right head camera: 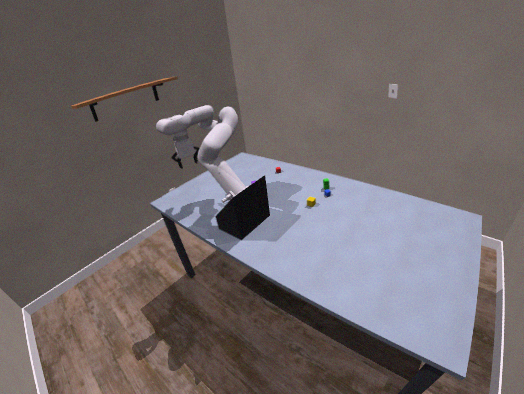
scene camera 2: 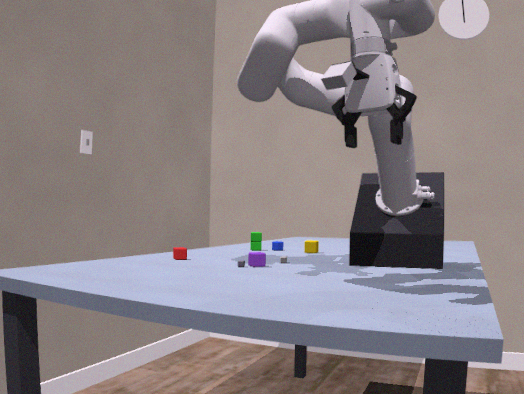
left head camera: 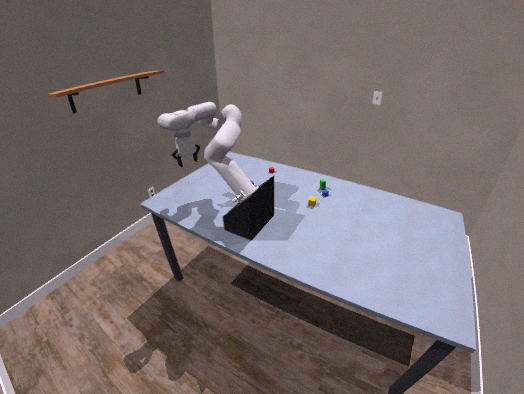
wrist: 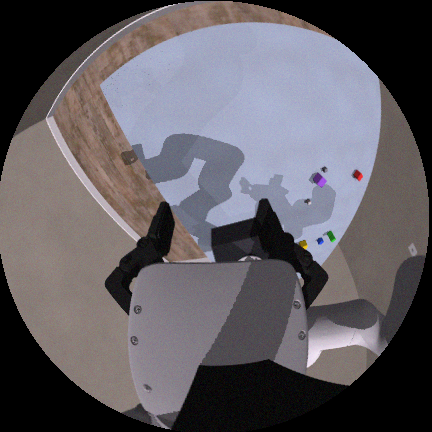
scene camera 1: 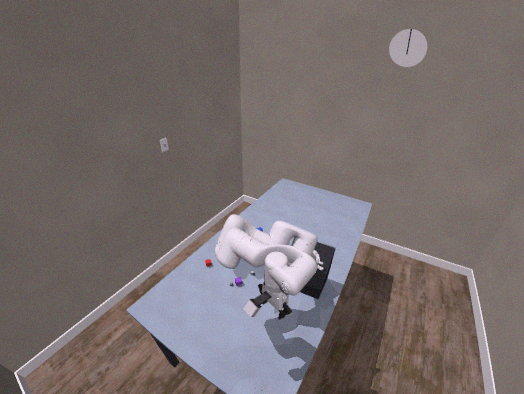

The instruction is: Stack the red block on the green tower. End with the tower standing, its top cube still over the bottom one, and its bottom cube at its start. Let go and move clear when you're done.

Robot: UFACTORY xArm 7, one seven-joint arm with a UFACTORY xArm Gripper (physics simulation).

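Pixels of known places: gripper, between the fingertips: (right head camera: 188,165) (scene camera 2: 373,145) (left head camera: 188,163) (wrist: 213,210) (scene camera 1: 273,309); arm's base, origin of its link: (right head camera: 240,195) (scene camera 2: 399,199) (left head camera: 249,195).
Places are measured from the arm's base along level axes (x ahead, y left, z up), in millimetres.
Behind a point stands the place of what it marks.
The red block (left head camera: 271,170) {y 190, x 532, z -149 mm} (right head camera: 278,170) {y 187, x 537, z -152 mm} (scene camera 1: 208,262) {y 204, x 539, z -140 mm} (scene camera 2: 180,253) {y 210, x 538, z -153 mm} (wrist: 358,175) {y 205, x 536, z -143 mm} lies by itself on the table near the wall side. The green tower (left head camera: 323,184) {y -208, x 500, z -130 mm} (right head camera: 326,184) {y -209, x 499, z -132 mm} (scene camera 2: 256,241) {y -186, x 505, z -139 mm} (wrist: 331,236) {y -186, x 505, z -129 mm} stands upright, one green cube on another; it does not show in scene camera 1, where the arm is in front. My gripper (left head camera: 188,156) {y 401, x -10, z 84 mm} (scene camera 2: 374,140) {y 401, x -10, z 84 mm} (wrist: 213,210) {y 401, x -10, z 84 mm} is open and empty. It points down, high above the table's end, well away from the red block and the tower.
A blue block (scene camera 2: 277,245) {y -225, x 444, z -152 mm} (left head camera: 325,193) {y -248, x 436, z -148 mm} lies close beside the tower, with a yellow block (scene camera 2: 311,246) {y -192, x 310, z -148 mm} (left head camera: 312,201) {y -218, x 298, z -136 mm} nearby. A purple block (scene camera 2: 257,259) {y 228, x 301, z -152 mm} (scene camera 1: 238,281) {y 222, x 301, z -138 mm} lies between two small grey cubes (scene camera 2: 241,263) {y 252, x 331, z -161 mm} (scene camera 2: 284,259) {y 118, x 276, z -160 mm}. The arm stands on a black base (scene camera 2: 395,250) {y 88, x -4, z -128 mm}.
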